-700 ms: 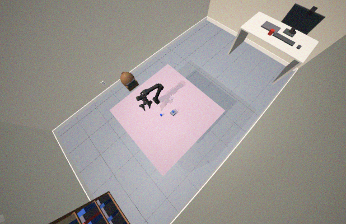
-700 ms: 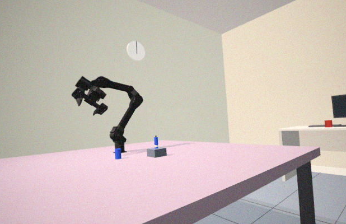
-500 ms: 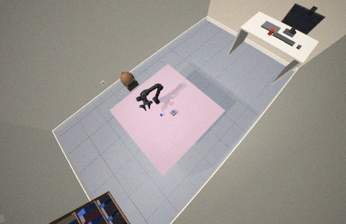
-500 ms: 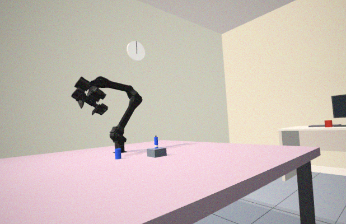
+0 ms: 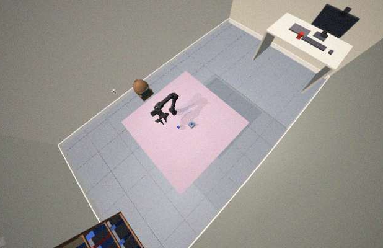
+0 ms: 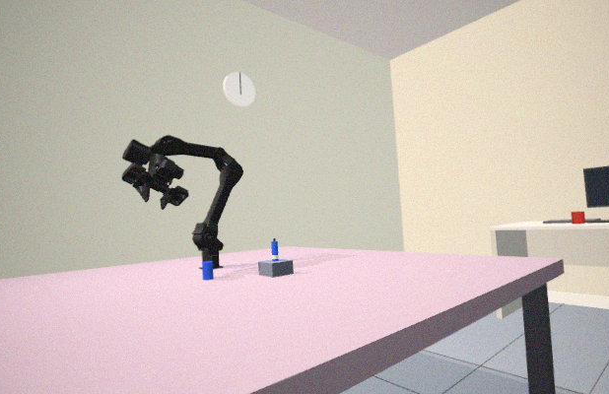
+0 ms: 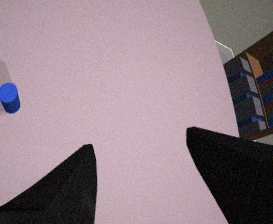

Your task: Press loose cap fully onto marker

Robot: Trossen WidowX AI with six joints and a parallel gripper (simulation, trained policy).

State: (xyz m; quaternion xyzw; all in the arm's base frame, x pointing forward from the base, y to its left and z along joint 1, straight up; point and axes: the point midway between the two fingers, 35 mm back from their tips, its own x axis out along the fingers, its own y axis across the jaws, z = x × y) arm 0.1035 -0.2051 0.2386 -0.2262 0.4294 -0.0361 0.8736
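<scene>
Right now my gripper tip is 190 mm above the blue cap, 110 mm to the right of it and 90 mm short of it. Round my gripper tip: grey holder block 270 mm to the left, 190 mm below, 190 mm ahead.
</scene>
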